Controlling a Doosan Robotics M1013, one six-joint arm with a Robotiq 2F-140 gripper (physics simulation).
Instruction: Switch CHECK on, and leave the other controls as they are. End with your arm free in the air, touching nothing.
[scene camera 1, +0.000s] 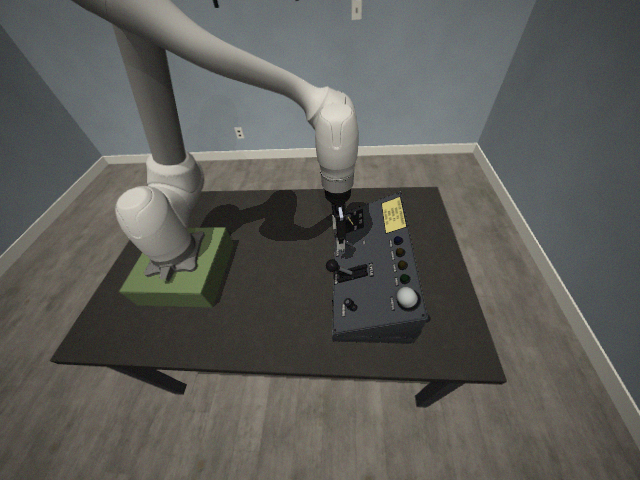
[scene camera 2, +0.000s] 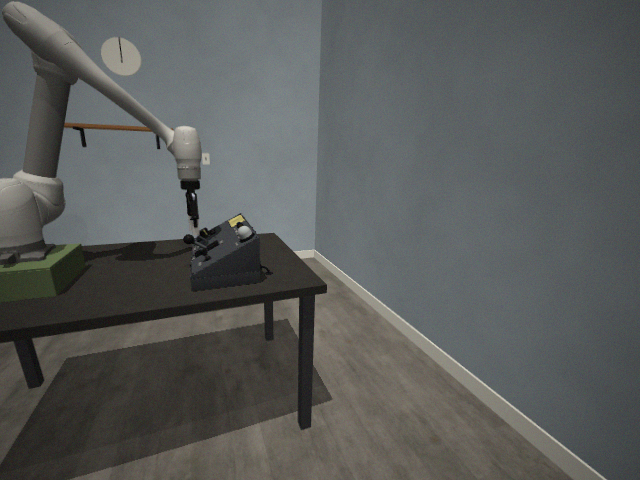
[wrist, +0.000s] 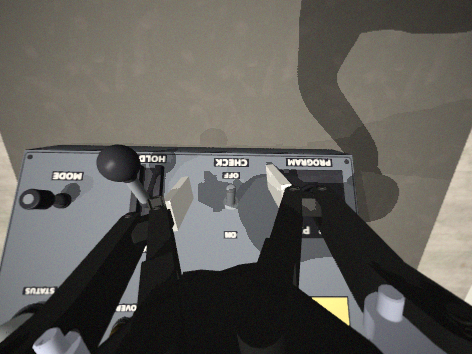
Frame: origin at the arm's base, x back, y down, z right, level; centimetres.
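Where they show: gripper, fingertip midpoint: (scene camera 1: 338, 237) (scene camera 2: 194, 232) (wrist: 228, 182); arm's base, link origin: (scene camera 1: 176, 253) (scene camera 2: 19, 256).
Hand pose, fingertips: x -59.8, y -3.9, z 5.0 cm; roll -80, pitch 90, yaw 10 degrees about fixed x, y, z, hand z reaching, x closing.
Note:
Each offset is from my fingertips to the top centre of the thing. "*": to the spot under its first point.
The CHECK toggle @[* dx -2.4, dy +1.8, dz +0.2 cm] (wrist: 230, 195) is a small grey lever on the dark grey sloped panel (scene camera 1: 369, 304) (scene camera 2: 235, 266) (wrist: 80, 240). In the wrist view it leans toward the OFF label @[* dx -1.3, dy +6.8, dz -0.1 cm] (wrist: 231, 175), away from the ON label @[* dx -8.8, dy +2.9, dz +1.1 cm] (wrist: 230, 234). My gripper (scene camera 1: 339, 246) (scene camera 2: 192, 227) (wrist: 228, 182) points down at the panel. It is open, with its pale fingertips on either side of the toggle and a gap on each side. Its left fingertip in the wrist view is close to the HOLD lever, its right one beside the PROGRAM knob area. Contact with the panel cannot be told.
The HOLD lever's black ball @[dx +3.8, dy -2.1, dz +11.3 cm] (scene camera 1: 331, 265) (scene camera 2: 188, 239) (wrist: 118, 163) stands up beside the fingers. The MODE switch @[dx -0.5, dy +0.4, dz +24.1 cm] (scene camera 1: 350, 304) (wrist: 37, 199), a white dome @[* dx -13.9, dy -6.8, dz +28.6 cm] (scene camera 1: 407, 297) (scene camera 2: 244, 232) and a yellow note @[* dx -20.5, dy -2.5, dz -5.6 cm] (scene camera 1: 393, 214) (scene camera 2: 236, 221) are on the panel. The arm's green base (scene camera 1: 165, 291) stands across the table.

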